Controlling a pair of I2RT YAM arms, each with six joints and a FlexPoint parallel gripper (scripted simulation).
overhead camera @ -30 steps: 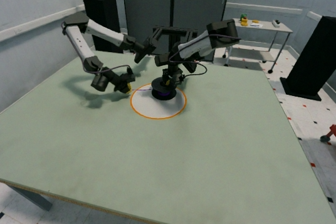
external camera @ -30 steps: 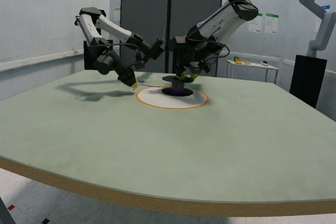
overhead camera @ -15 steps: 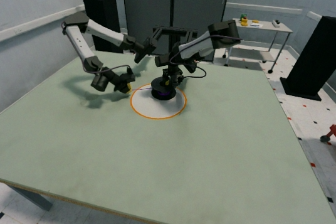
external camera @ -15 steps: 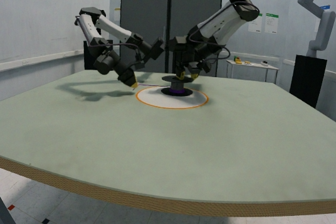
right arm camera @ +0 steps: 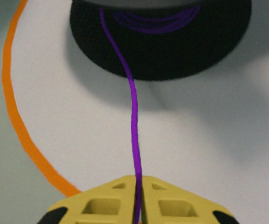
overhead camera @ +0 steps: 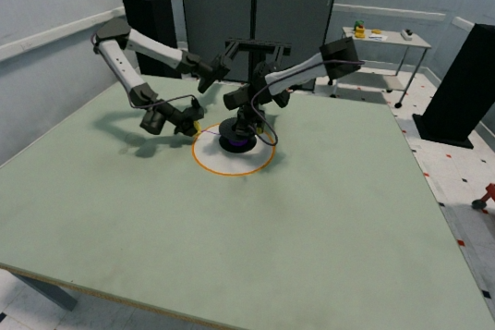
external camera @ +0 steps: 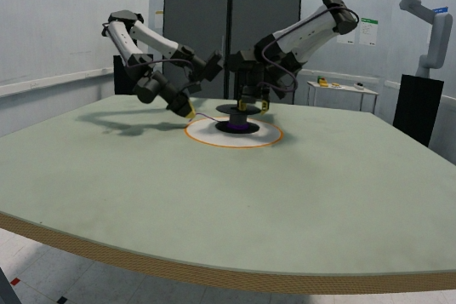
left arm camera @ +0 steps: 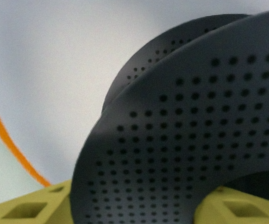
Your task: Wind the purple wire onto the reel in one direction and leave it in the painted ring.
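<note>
The black reel is 5 cm to the right of my left hand and 2 cm below it. From my left hand the other things lie so: orange ring: 3 cm ahead, 6 cm to the right, 6 cm below.
</note>
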